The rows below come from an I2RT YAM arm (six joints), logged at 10 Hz.
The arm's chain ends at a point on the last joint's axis. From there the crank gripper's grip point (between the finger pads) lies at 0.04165 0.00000 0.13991 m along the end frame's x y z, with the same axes.
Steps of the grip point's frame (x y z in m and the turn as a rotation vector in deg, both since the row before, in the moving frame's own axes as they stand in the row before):
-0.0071, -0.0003, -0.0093, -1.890, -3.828, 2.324
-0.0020, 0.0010, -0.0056, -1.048, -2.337, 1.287
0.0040, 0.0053, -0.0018, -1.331, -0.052, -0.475
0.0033, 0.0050, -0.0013, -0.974, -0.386, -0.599
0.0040, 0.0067, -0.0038, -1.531, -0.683, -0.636
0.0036, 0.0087, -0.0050, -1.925, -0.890, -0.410
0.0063, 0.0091, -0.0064, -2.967, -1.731, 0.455
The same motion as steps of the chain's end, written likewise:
0.0025, -0.0065, -0.0117, -1.890, -3.828, 2.324
0.0038, -0.0024, -0.0071, -1.048, -2.337, 1.287
0.0041, 0.0024, -0.0018, -1.331, -0.052, -0.475
0.0042, 0.0030, -0.0016, -0.974, -0.386, -0.599
0.0057, 0.0034, -0.0042, -1.531, -0.683, -0.636
0.0058, 0.0043, -0.0056, -1.925, -0.890, -0.410
0.0106, 0.0015, -0.0074, -2.967, -1.731, 0.455

